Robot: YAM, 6 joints.
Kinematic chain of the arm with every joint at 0, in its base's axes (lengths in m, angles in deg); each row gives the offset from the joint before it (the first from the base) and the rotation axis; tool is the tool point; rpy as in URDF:
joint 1: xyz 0 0 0.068 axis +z
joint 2: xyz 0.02 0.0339 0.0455 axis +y
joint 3: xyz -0.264 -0.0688 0 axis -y
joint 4: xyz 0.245 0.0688 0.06 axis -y
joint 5: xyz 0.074 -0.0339 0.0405 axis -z
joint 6: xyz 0.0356 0 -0.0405 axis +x
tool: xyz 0 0 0 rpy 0 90 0
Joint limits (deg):
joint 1: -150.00..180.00
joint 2: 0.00..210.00
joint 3: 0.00..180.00
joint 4: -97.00..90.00
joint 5: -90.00..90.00
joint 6: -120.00..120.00
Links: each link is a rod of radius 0.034 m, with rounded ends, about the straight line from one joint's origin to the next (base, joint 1, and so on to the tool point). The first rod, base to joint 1, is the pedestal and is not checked.
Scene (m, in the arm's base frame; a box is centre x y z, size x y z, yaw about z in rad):
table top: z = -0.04
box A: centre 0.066 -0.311 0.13 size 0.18 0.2 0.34 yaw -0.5
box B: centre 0.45 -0 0.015 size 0.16 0.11 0.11 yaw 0.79
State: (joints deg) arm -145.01 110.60 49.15 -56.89 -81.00 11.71
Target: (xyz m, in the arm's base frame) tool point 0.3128 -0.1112 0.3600
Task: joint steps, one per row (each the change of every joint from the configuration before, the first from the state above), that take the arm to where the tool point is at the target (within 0.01 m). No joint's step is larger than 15 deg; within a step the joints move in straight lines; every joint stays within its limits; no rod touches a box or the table.
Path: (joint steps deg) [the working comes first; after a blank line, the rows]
Joints at the target: -25.69 92.40 88.24 -45.54 -83.87 11.71
Straight joint move there: touches box A.

1: -1.00 -13.86 5.59 4.07 4.65 3.05
2: -1.00 -13.86 5.59 4.07 4.65 3.05
3: -0.99 -13.86 5.59 4.07 4.65 3.05
4: -1.00 -13.87 5.59 4.06 4.65 3.05
5: -1.00 -13.86 5.59 4.07 4.65 3.06
6: 13.81 5.68 1.24 -1.00 -2.90 -1.70
7: 13.81 5.68 1.23 -1.00 -2.90 -1.69
8: 13.82 5.68 1.24 -1.00 -2.91 -1.70
9: 13.81 5.68 1.24 -1.00 -2.90 -1.69
10: 13.81 5.68 1.24 -1.00 -2.90 -1.70
11: 13.81 5.68 1.24 -1.00 -2.90 -1.69
12: 13.81 5.67 1.24 -0.99 -2.91 -1.70
13: 13.82 5.68 1.23 -1.00 -2.90 -1.69
14: 13.81 5.68 1.24 -1.00 -2.90 -1.70

